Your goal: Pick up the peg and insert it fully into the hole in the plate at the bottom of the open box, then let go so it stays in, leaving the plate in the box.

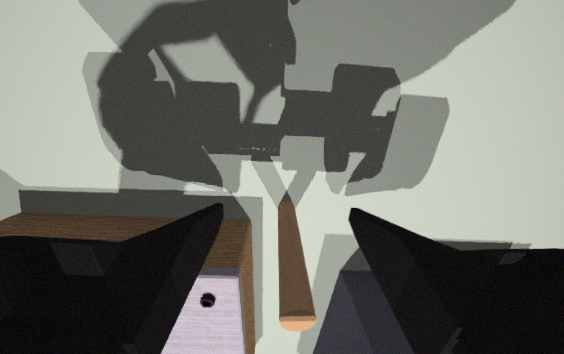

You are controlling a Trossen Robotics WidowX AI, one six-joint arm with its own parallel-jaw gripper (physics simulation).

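Frame: origin at the arm's base, x ahead, y left, z up, level; millimetres.
Where they show: gripper, fingertip midpoint: (287, 211).
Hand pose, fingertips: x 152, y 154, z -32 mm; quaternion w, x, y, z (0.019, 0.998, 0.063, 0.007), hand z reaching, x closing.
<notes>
Things, the pixels of their top centre, and the offset from my fingertips. "spot": a spot on its surface instead. Level surfaces: height alone.
- brown peg, top centre: (297, 321) dy -9, dx +2, dz +60 mm
- dark blue-grey block, surface spot: (345, 320) spot: dy -97, dx +71, dz +11 mm
- pale table, surface height: dz -19 mm
A brown peg (296, 265) with a pale orange end face stands upright on the table, seen from above between the two black fingers of my gripper (287, 211). The gripper is open and the fingers are apart from the peg on both sides. At the lower left, the wooden box (227, 245) is partly hidden by the left finger. Inside it lies the pale lilac plate (215, 327), with a small dark round hole (207, 300) near its far edge.
A dark blue-grey block (345, 320) stands at the lower right, partly behind the right finger and close to the peg. The box wall is close to the peg's left. Shadows of the arm and gripper fall across the pale table (500, 165).
</notes>
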